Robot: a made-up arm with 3 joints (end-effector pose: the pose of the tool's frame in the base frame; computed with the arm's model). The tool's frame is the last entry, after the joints.
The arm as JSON. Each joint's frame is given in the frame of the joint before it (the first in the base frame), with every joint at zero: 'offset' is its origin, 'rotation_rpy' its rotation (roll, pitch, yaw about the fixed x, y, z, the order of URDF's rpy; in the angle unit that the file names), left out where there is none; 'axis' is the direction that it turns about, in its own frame. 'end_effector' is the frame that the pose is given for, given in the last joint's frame.
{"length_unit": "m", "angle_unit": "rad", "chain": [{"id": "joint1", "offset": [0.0, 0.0, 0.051], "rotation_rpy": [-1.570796, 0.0, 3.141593], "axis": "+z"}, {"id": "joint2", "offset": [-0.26, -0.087, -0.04], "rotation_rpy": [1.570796, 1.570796, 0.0], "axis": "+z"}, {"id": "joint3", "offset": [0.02, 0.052, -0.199], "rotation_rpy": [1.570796, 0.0, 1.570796], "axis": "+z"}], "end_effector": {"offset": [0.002, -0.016, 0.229], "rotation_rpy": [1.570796, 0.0, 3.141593]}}
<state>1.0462 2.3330 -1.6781</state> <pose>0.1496 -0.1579 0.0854 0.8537 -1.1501 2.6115</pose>
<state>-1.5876 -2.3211 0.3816</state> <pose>-0.1342 -0.0860 -0.4297 -1.4379 0.9186 -2.0882</pose>
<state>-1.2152 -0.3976 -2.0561</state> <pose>0.0126 0.2839 -0.2882 -0.4086 -0.8295 0.0265</pose>
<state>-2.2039 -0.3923 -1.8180</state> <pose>-0.2792 0.2838 -0.1434 -0.3571 0.3809 0.1682</pose>
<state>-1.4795 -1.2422 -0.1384</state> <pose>-0.0839 0.1694 -0.4377 -0.9615 1.1540 -0.9172</pose>
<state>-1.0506 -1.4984 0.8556</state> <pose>0.1453 0.1232 -0.4461 -0.1659 1.4934 -1.6958</pose>
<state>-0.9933 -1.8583 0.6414</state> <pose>0.1785 0.0300 -0.4494 -0.3532 1.0994 -1.9866</pose>
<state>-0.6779 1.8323 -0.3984</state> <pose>-0.0552 -0.0704 -0.0683 0.9414 0.1964 1.5771</pose>
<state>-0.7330 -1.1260 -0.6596</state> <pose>0.2621 0.1867 -0.3543 -0.7223 0.0655 -0.8641</pose>
